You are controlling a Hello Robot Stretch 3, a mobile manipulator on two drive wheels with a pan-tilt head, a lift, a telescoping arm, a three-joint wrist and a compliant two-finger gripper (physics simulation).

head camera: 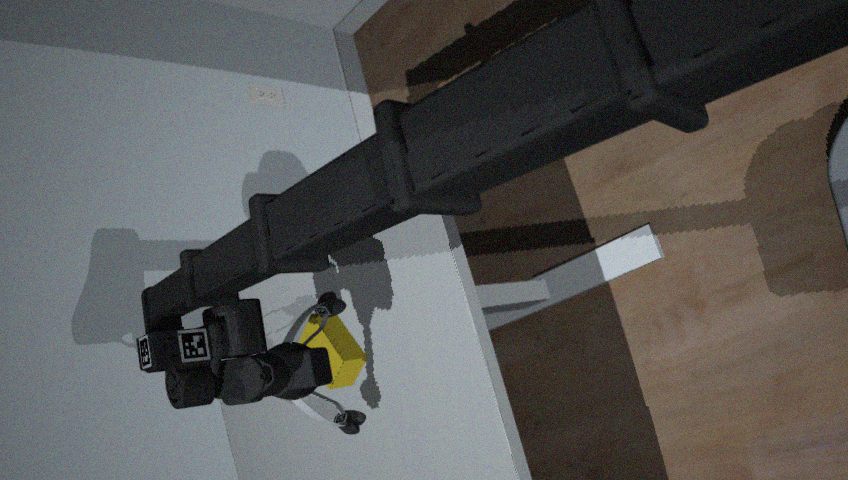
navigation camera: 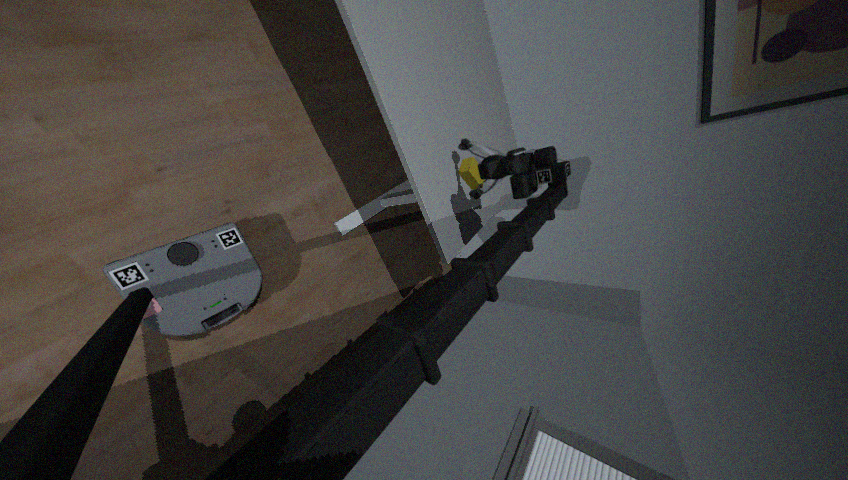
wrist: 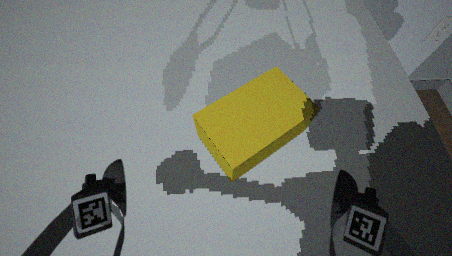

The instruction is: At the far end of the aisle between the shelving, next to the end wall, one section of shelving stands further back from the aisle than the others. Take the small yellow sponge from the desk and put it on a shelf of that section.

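Seen in the pictures: gripper, fingertip midpoint: (head camera: 346, 362) (navigation camera: 467, 170); robot's base, origin of the base link: (navigation camera: 183, 252).
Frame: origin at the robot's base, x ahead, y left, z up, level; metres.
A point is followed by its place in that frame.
Observation:
A small yellow sponge (head camera: 345, 347) @[z 0.746, x -0.047, y -0.771 m] (navigation camera: 471, 173) @[z 0.765, x -0.041, y -0.770 m] (wrist: 252, 122) lies flat on the white desk (head camera: 434, 356) @[z 0.720, x -0.010, y -0.618 m] (navigation camera: 416, 71) @[z 0.720, x 0.299, y -0.677 m] (wrist: 65, 110), set at an angle to the fingers. My gripper (head camera: 342, 362) @[z 0.772, x -0.024, y -0.741 m] (navigation camera: 470, 168) @[z 0.772, x -0.024, y -0.741 m] (wrist: 229, 185) @[z 0.772, x -0.024, y -0.741 m] is open wide and empty, above the desk. In the wrist view the sponge lies beyond the fingertips, sideways between them, and neither finger touches it. In the head view the gripper body hides part of the sponge. The shelving does not show in these views.
The extended arm (head camera: 505, 118) @[z 1.091, x -0.095, y -0.173 m] (navigation camera: 416, 321) @[z 1.077, x -0.083, y -0.128 m] reaches over the desk towards the wall (head camera: 148, 148) @[z 0.785, x -0.623, y -1.417 m] (navigation camera: 595, 237) @[z 1.004, x -0.575, y -1.412 m]. A desk leg (head camera: 571, 267) (navigation camera: 363, 214) stands on the wood floor near my base (navigation camera: 202, 279) @[z 0.160, x -0.095, y -0.006 m]. A framed picture (navigation camera: 706, 65) @[z 1.367, x 0.077, y -1.318 m] hangs on the wall.

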